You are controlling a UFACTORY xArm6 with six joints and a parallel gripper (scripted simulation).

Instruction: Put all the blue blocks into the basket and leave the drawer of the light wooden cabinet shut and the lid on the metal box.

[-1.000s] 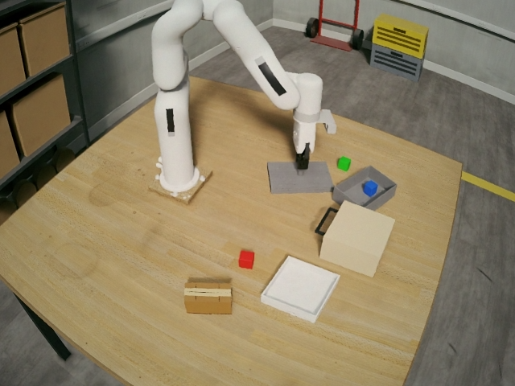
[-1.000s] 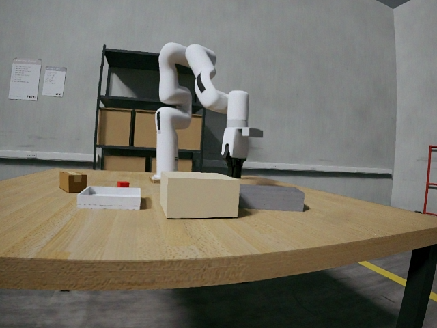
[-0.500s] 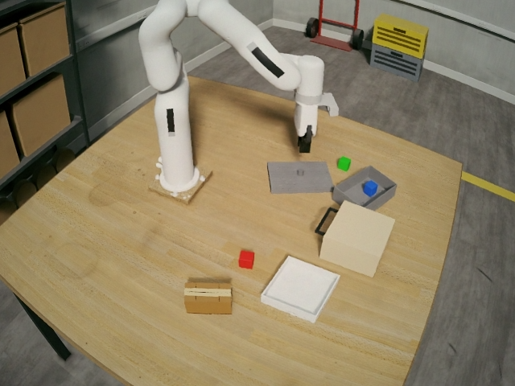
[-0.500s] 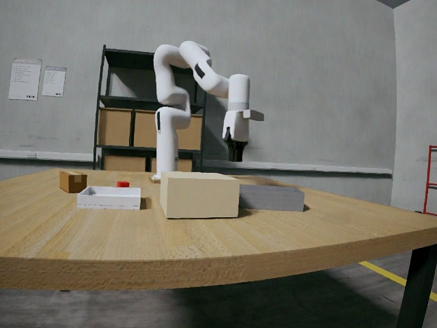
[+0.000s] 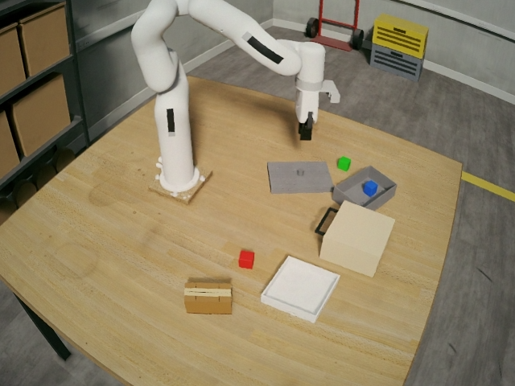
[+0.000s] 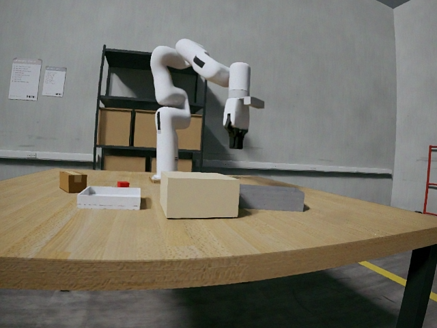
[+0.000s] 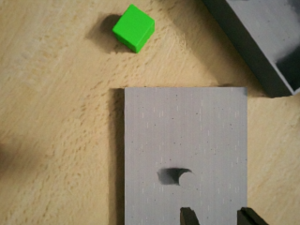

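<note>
Right now my hand is 21 cm short of the metal box, 4 cm to the right of it and 15 cm above it. The rest, counted from my hand: grey lid: 16 cm below; red block: 5 cm ahead, 37 cm to the right, 16 cm below; light wooden cabinet: 26 cm ahead, 18 cm to the right, 14 cm below.
</note>
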